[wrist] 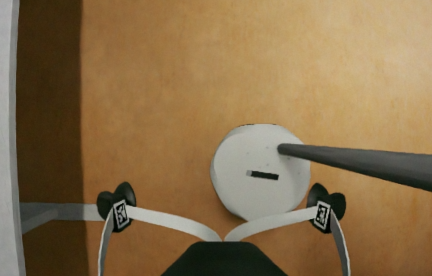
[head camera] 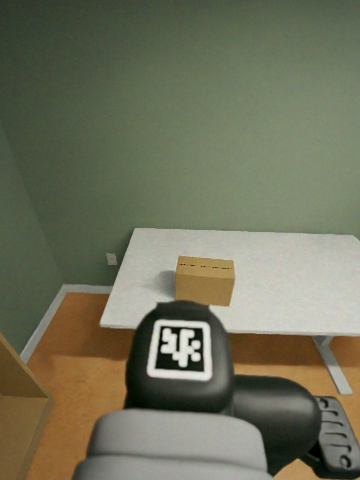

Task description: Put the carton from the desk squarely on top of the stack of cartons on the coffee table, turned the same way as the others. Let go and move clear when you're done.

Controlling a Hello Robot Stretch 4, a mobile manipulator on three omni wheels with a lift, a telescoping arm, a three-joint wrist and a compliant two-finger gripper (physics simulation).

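Where they show: hand, tool point: (wrist: pixel 221 203); robot's base, link origin: (wrist: pixel 256 168).
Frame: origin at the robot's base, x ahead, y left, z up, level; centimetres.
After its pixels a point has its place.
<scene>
The carton (head camera: pixel 204 287) @(x 77.0, y -8.2, z 80.6 cm), a brown box with a dashed dark seam along its top, stands upright on the white desk (head camera: pixel 295 280) @(x 95.6, y -57.5, z 69.2 cm), left of the desk's middle. The coffee table and its stack of cartons do not show in either view. My gripper (wrist: pixel 221 207) @(x 17.0, y -8.7, z 100.9 cm) is open, with its two fingertips wide apart and nothing between them. In the wrist view it hangs above the wooden floor, beside the desk's edge (wrist: pixel 7 140) @(x 65.2, y -14.1, z 69.2 cm). Its fingers do not show in the head view, where my dark wrist (head camera: pixel 180 395) @(x 14.0, y -0.1, z 141.0 cm) stands in front of the desk's near edge.
A pale rounded base (wrist: pixel 260 190) @(x 1.0, y 6.5, z 18.7 cm) with a dark pole (wrist: pixel 370 162) rises near the right fingertip in the wrist view. A grey desk leg (head camera: pixel 334 367) stands at the right. A tan wooden piece of furniture (head camera: pixel 20 430) @(x 39.0, y 81.3, z 7.2 cm) is at the lower left. Green walls stand behind and left.
</scene>
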